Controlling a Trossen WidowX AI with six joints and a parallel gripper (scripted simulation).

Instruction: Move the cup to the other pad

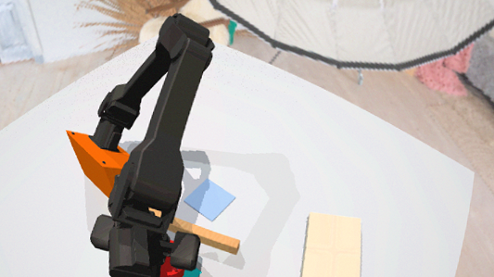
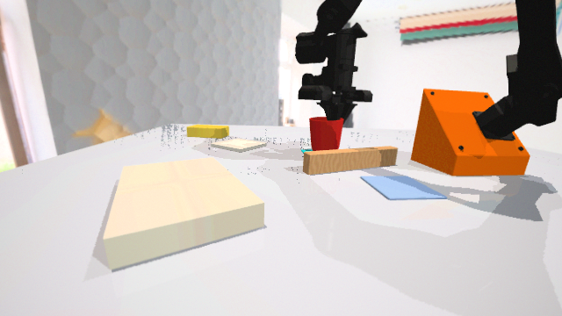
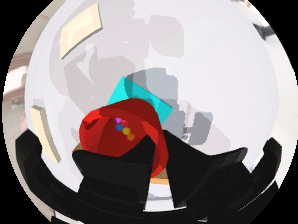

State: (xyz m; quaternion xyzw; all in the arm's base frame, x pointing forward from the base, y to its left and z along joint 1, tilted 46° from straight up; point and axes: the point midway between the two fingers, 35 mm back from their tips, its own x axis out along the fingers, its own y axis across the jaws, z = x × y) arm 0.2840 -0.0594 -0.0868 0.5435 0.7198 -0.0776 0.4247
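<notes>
Right now my gripper tip is 3 cm short of the cyan pad, 2 cm to the right of it and 6 cm above it. The rest, counted from my gripper tip: red cup: 3 cm ahead, 1 cm to the left; wooden bar: 1 cm behind, 11 cm to the left, 4 cm below; light blue pad: 4 cm behind, 21 cm to the left, 6 cm below.
</notes>
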